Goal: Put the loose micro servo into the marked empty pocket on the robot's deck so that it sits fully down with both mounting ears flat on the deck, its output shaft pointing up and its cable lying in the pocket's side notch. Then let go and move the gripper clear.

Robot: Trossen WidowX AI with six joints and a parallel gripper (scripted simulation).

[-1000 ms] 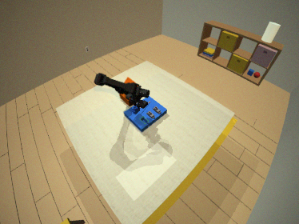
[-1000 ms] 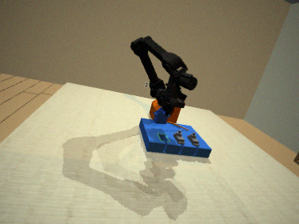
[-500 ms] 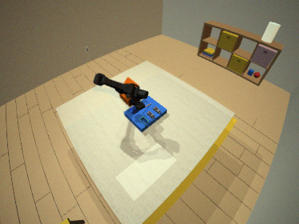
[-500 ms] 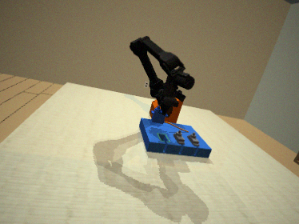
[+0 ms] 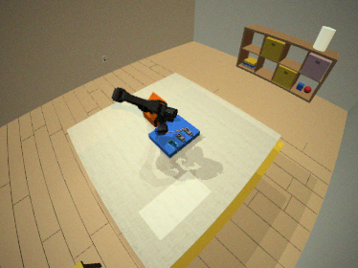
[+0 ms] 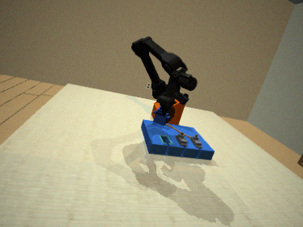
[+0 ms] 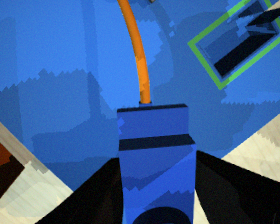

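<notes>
Now: the blue deck 10 cm below my gripper tip, 7 cm to the left of it and 1 cm behind it.
</notes>
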